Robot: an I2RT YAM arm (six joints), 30 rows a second.
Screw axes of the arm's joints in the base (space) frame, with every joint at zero. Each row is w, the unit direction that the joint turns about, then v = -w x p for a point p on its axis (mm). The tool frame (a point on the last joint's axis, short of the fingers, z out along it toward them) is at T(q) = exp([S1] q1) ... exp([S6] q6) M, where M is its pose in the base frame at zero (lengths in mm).
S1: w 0 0 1 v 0 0 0
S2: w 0 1 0 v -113.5 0 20
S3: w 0 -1 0 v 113.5 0 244
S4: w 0 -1 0 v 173.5 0 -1
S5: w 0 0 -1 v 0 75 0
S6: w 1 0 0 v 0 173.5 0
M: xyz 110.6 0 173.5 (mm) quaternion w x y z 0.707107 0 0.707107 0
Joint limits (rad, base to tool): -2.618..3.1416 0..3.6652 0..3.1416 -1.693..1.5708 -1.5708..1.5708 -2.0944..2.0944
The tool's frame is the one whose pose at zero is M.
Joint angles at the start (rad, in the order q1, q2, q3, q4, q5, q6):
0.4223 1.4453 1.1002 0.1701 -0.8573 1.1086
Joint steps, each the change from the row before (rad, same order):
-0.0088 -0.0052 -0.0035 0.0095 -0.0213 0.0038
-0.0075 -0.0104 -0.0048 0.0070 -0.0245 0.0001
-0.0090 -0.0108 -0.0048 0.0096 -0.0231 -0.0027
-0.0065 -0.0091 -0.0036 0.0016 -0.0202 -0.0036
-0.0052 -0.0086 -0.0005 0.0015 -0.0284 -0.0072
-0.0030 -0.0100 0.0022 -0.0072 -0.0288 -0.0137
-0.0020 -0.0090 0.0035 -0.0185 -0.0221 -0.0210
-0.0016 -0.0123 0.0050 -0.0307 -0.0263 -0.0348
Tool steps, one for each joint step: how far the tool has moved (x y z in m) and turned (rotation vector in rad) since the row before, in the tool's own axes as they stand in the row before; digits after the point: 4 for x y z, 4 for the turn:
-0.0008 0.0009 -0.0030 -0.0131 0.0076 -0.0038
0.0003 0.0022 -0.0035 -0.0155 0.0114 -0.0090
0.0000 0.0024 -0.0039 -0.0157 0.0080 -0.0143
0.0005 0.0018 -0.0030 -0.0105 0.0101 -0.0088
0.0005 0.0028 -0.0026 -0.0159 0.0180 -0.0147
0.0011 0.0037 -0.0023 -0.0146 0.0215 -0.0177
0.0013 0.0028 -0.0018 -0.0070 0.0191 -0.0158
0.0021 0.0036 -0.0022 -0.0066 0.0247 -0.0231

